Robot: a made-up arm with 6 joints.
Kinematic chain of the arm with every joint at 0, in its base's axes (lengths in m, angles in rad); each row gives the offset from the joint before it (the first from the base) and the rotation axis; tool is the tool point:
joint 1: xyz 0 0 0.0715 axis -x
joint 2: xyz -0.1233 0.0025 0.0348 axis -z
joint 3: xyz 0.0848 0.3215 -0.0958 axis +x
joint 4: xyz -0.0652 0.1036 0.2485 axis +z
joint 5: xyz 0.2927 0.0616 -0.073 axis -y
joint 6: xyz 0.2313 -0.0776 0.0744 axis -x
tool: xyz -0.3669 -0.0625 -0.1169
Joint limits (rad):
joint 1: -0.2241..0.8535
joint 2: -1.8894..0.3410
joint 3: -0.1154..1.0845
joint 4: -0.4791..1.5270
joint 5: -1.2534..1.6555
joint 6: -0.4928..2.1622
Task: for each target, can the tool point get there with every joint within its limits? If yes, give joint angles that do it. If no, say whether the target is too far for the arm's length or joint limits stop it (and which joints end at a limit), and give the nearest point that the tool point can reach.
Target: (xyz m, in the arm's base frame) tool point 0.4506 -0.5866 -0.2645
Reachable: no: joint limits stop it (at a limit: joint 1, joint 2, joint 3, joint 5, joint 6) | nearest point 0.1969 -0.1803 -0.0073 | short by 0.544 m
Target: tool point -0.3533 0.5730 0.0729
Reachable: yes | joints 0.0974 -0.7530 0.2545 1.2923 1.3934 0.9167
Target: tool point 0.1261 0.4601 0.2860
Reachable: yes | joints 0.4558 -0.0040 0.6280 1.0669 -0.5296 1.6795
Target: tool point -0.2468 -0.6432 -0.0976
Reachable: no: joint limits stop it (at a limit: joint 1, joint 2, joint 3, joint 4) | nearest point -0.3881 -0.0795 -0.0563 | short by 0.583 m
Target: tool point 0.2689 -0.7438 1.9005
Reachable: no: too far | nearest point 0.1018 0.0498 0.6684 | short by 1.475 m
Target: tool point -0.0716 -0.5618 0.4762
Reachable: no: joint limits stop it (at a limit: joint 1, joint 2, joint 4, joint 6) | nearest point 0.1088 -0.1338 0.2467 | short by 0.518 m
